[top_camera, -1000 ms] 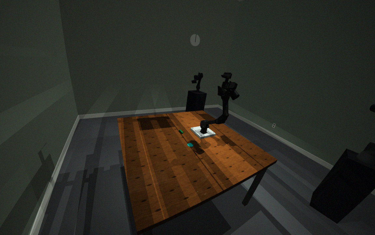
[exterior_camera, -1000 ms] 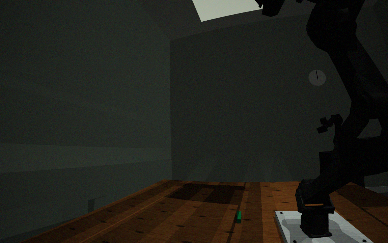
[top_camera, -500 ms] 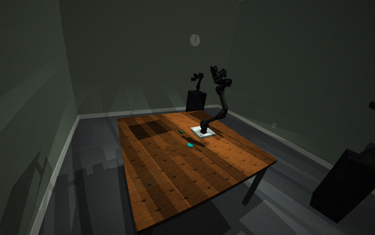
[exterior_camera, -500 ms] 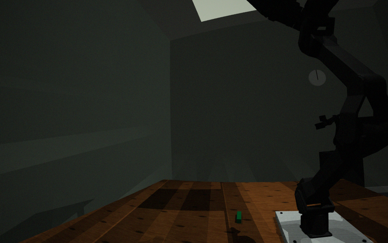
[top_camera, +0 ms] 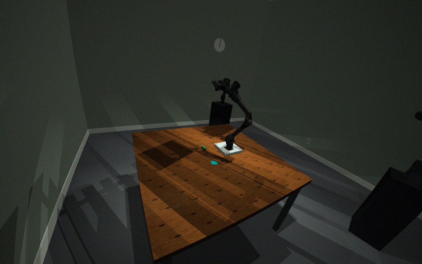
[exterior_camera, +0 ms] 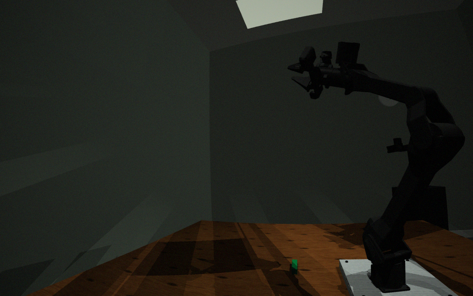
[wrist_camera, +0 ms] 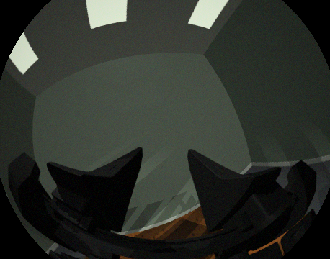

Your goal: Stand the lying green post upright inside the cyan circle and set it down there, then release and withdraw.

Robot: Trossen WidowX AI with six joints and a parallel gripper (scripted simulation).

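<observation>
The green post lies 64 cm below my gripper tip, 3 cm ahead of it and 2 cm to the left of it. Round my gripper tip: cyan circle 65 cm below, 26 cm to the left, 8 cm ahead.
</observation>
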